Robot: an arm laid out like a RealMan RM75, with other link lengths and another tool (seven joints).
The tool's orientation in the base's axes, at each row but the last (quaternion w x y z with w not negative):
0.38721 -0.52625 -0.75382 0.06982
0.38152 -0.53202 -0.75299 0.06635
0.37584 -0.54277 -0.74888 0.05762
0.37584 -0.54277 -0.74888 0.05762
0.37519 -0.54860 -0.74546 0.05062
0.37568 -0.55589 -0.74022 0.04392
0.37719 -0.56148 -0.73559 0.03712
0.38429 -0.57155 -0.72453 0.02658
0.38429 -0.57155 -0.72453 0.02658
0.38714 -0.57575 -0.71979 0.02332
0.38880 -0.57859 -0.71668 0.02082
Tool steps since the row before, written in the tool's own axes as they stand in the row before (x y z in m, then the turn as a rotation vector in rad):
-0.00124 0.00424 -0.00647 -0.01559 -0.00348 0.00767
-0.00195 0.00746 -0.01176 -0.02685 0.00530 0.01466
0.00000 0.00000 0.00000 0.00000 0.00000 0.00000
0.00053 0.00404 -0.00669 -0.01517 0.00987 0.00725
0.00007 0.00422 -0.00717 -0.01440 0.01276 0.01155
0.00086 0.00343 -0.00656 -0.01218 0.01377 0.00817
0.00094 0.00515 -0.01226 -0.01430 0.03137 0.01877
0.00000 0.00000 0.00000 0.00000 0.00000 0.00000
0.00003 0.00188 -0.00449 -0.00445 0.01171 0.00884
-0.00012 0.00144 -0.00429 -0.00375 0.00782 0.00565
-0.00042 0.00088 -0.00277 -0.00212 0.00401 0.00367
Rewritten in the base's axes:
0.00757 -0.00116 0.00166 -0.00533 -0.01241 -0.01147
0.01346 -0.00209 0.00348 -0.00165 -0.01613 -0.02648
0.00000 0.00000 0.00000 0.00000 0.00000 0.00000
0.00723 -0.00007 0.00302 0.00501 -0.00667 -0.01762
0.00769 -0.00069 0.00309 0.00453 -0.00343 -0.02171
0.00659 -0.00028 0.00346 0.00715 -0.00234 -0.01866
0.01134 -0.00183 0.00676 0.01505 0.00622 -0.03572
0.00000 0.00000 0.00000 0.00000 0.00000 0.00000
0.00415 -0.00112 0.00228 0.00450 0.00381 -0.01415
0.00368 -0.00139 0.00225 0.00318 0.00178 -0.00969
0.00234 -0.00123 0.00128 0.00119 0.00107 -0.00561

